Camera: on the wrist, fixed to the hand. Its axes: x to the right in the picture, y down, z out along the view.
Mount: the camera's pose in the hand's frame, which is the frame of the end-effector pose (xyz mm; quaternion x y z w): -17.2 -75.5 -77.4 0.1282 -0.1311 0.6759 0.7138
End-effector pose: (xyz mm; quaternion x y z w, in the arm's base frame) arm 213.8 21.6 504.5 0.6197 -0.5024 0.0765 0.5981
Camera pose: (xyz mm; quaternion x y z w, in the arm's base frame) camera 298.6 77.4 463.5 0.1895 -0.8461 0.4420 0.2299
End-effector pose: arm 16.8 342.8 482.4 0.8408 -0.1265 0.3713 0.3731
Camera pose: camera 0.9 449.6 464.3 -0.6112 0.6599 -0.4232 0.1090
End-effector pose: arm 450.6 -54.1 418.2 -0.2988 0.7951 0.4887 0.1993
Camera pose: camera 512.0 -144.6 413.3 -0.4137 -0.8060 -0.4208 0.0455
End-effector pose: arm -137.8 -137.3 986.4 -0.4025 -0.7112 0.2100 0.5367
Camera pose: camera -90.1 -205.7 1057.3 -0.6717 -0.2791 0.6566 0.1995
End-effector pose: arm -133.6 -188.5 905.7 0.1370 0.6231 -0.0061 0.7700
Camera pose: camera -225.2 -247.0 892.5 0.6169 0.2504 0.4183 0.6179
